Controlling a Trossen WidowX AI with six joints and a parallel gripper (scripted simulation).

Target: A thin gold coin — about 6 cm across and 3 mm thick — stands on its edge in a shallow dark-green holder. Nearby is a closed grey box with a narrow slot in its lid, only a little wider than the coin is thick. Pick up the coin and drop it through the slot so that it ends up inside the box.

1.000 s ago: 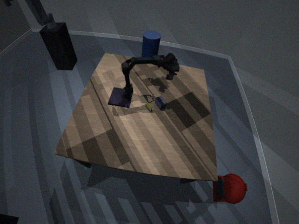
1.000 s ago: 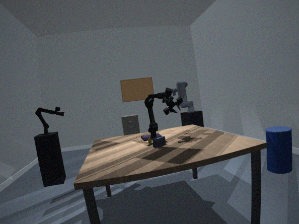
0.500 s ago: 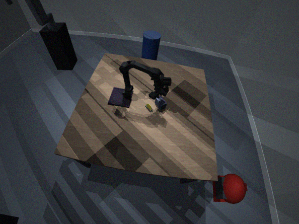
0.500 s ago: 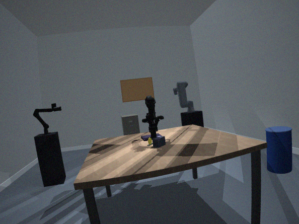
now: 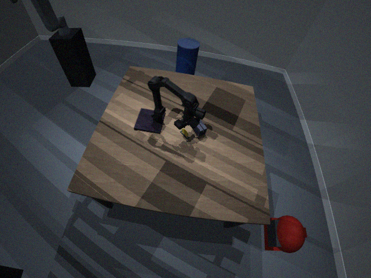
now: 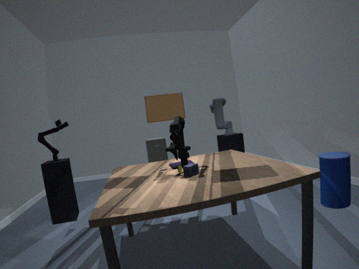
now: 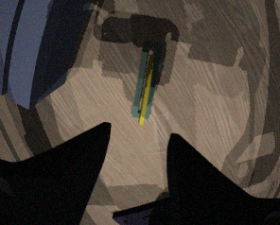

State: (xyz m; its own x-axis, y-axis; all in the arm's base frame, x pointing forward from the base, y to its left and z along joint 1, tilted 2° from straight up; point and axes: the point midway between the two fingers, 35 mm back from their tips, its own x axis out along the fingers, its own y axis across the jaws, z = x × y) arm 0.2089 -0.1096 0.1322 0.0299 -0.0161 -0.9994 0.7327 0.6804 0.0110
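My gripper tip is now 7 cm above the gold coin.
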